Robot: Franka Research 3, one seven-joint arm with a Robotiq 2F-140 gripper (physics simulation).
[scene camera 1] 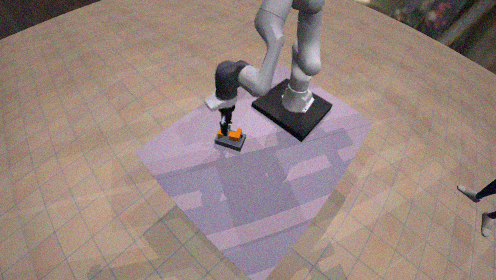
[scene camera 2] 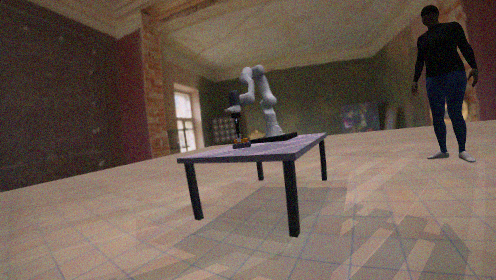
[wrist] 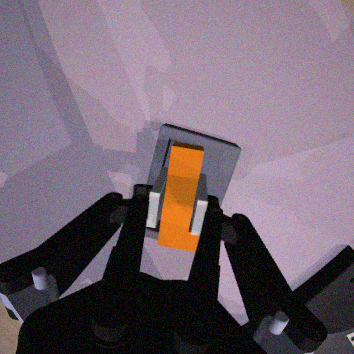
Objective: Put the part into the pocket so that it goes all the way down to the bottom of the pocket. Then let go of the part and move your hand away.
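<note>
The orange part (scene camera 1: 235, 135) (scene camera 2: 243, 141) (wrist: 185, 175) is a long block with raised ends in scene camera 1. It stands over the dark grey pocket block (scene camera 1: 229, 144) (scene camera 2: 242, 146) (wrist: 220, 165), which rests on the table. In the wrist view the part is turned slightly against the block, and a dark strip of the pocket opening shows along its left side. My gripper (scene camera 1: 225, 133) (wrist: 181, 183) is shut on the middle of the part, one pale finger pad on each side. The part stands proud of the block's top. How deep its underside sits is hidden.
The lilac table (scene camera 1: 260, 190) (scene camera 2: 235, 156) carries the arm's black base plate (scene camera 1: 280, 111) (scene camera 2: 287, 136), behind and to the right of the pocket block in scene camera 1. A person (scene camera 2: 445, 75) stands on the floor away from the table.
</note>
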